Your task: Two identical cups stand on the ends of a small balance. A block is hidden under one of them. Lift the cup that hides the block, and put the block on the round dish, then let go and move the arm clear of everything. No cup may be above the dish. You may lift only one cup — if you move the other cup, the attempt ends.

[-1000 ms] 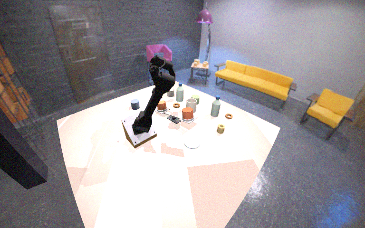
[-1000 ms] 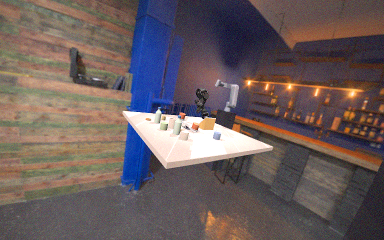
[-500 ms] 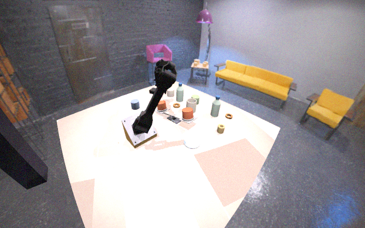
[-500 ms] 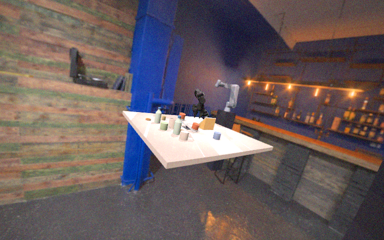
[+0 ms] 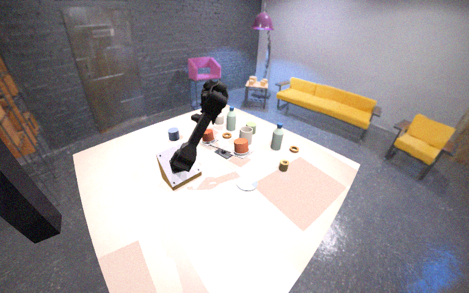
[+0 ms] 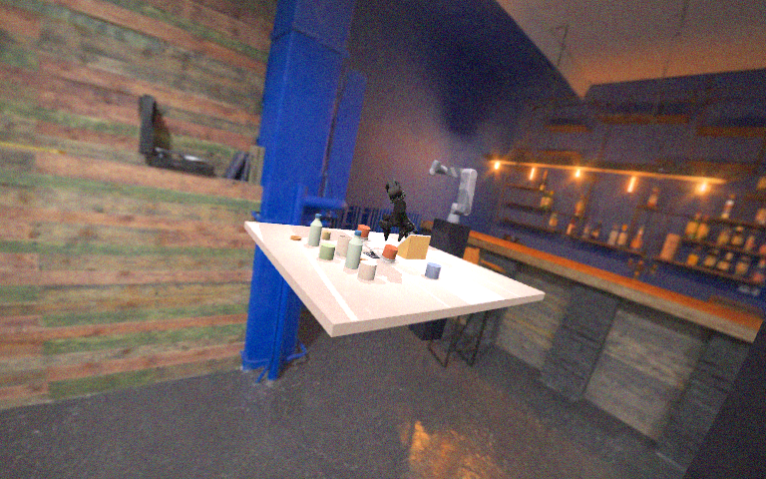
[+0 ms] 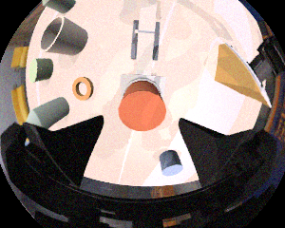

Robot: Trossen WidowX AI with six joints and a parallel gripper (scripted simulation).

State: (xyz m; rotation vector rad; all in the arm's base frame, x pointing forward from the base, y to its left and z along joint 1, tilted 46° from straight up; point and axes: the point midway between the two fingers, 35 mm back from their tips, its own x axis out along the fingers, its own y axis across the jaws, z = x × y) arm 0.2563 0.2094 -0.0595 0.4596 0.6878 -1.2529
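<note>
Now: the orange cup 60 mm below my gripper tip, 20 mm to the left of it and 10 mm behind it. From my gripper tip the other things lie so: teal block (80 mm below); then balance (130 mm to the right, 100 mm below, 30 mm ahead); then balance beam (130 mm to the right, 80 mm below, 30 mm ahead).
</note>
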